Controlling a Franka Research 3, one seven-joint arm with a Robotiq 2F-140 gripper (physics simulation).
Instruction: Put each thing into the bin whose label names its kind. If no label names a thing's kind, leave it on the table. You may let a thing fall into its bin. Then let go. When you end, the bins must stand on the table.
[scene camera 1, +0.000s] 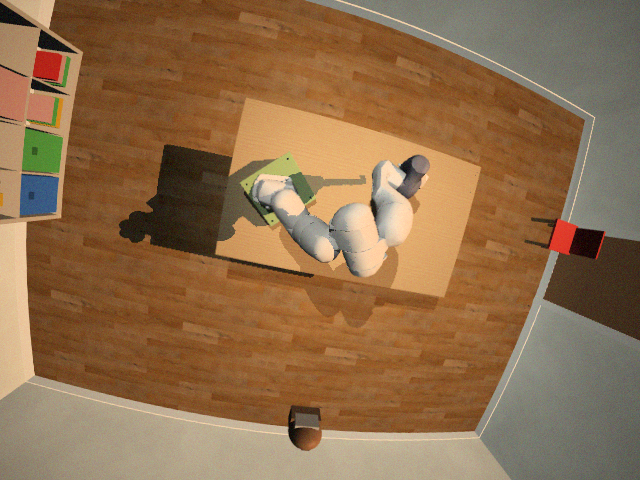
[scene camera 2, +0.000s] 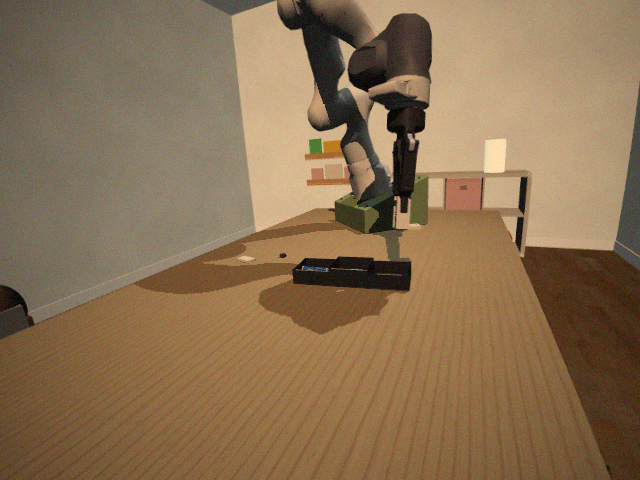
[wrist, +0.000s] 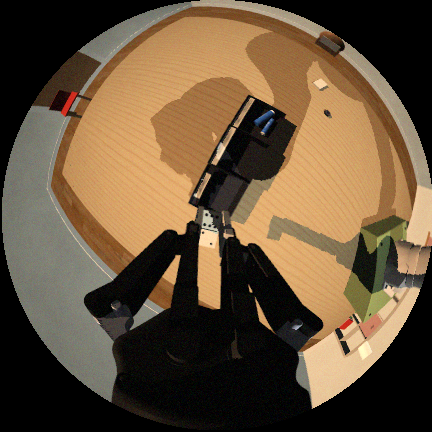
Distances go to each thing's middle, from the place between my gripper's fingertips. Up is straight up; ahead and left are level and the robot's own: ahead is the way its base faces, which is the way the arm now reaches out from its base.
I see the three joined black bins (scene camera 2: 356, 272) 10 cm to the right of my hand, 10 cm below it and 3 cm ahead of it.
